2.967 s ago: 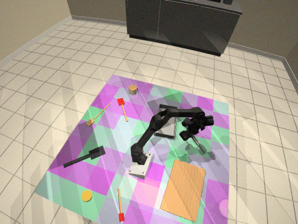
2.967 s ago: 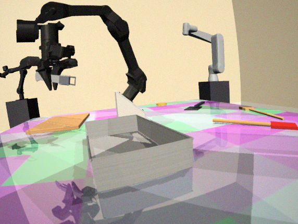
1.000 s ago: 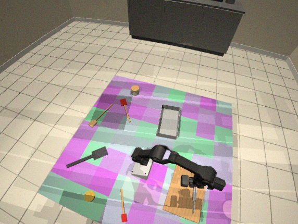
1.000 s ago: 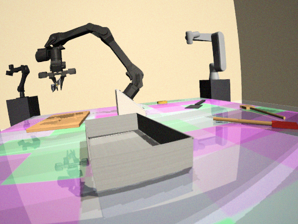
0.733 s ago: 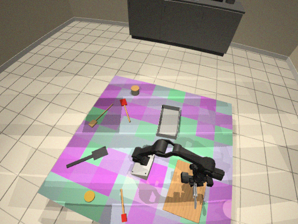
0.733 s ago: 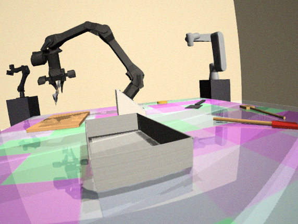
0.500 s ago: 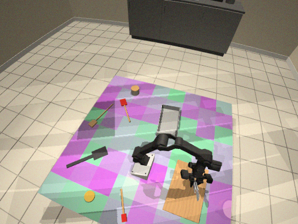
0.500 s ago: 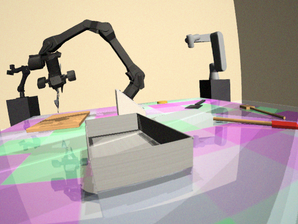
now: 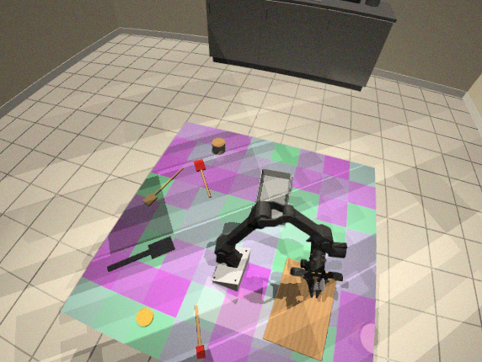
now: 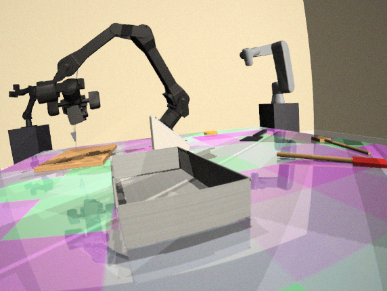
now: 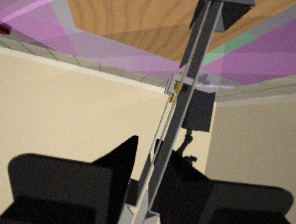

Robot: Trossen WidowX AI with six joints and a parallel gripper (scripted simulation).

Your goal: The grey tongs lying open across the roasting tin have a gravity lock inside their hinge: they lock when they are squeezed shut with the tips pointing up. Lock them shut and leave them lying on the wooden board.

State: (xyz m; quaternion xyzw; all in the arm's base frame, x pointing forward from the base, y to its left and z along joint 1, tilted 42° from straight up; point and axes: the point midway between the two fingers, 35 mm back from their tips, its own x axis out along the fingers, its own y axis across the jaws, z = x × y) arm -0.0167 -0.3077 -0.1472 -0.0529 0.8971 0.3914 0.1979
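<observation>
Right now the wooden board is 17 cm below my gripper tip. From my gripper tip the other things lie so: grey roasting tin 47 cm ahead, 29 cm to the left, 15 cm below; then red spatula 72 cm to the left, 47 cm ahead, 17 cm below; then black spatula 75 cm to the left, 17 cm below, 6 cm behind.
</observation>
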